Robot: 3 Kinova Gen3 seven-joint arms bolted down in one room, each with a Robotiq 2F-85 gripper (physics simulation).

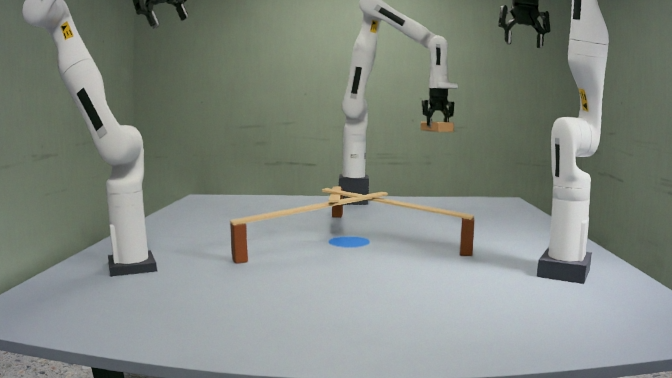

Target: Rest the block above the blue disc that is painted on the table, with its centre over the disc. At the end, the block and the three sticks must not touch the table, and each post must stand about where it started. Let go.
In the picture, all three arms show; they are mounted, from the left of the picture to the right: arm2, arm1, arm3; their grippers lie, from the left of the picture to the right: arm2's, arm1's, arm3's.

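The blue disc (pixel 349 242) is painted on the table. Three red-brown posts stand around it: one at left (pixel 239 243), one at right (pixel 466 237) and one at the back (pixel 337 211). A left stick (pixel 280 214), a right stick (pixel 425 207) and a back stick (pixel 335 195) each rest on a post at their outer end and cross one another above the disc, off the table. Arm1's gripper (pixel 438 122) is shut on the orange-brown block (pixel 438 127), high up at the right of the crossing. Arm2's gripper (pixel 170 21) and arm3's gripper (pixel 524 40) are open, high above the table.
Arm2's base (pixel 132 265) stands at the left of the table (pixel 320 320), arm3's base (pixel 564 267) at the right, and arm1's base (pixel 357 184) at the back, behind the back post. Green walls (pixel 260 100) stand behind and at the sides.
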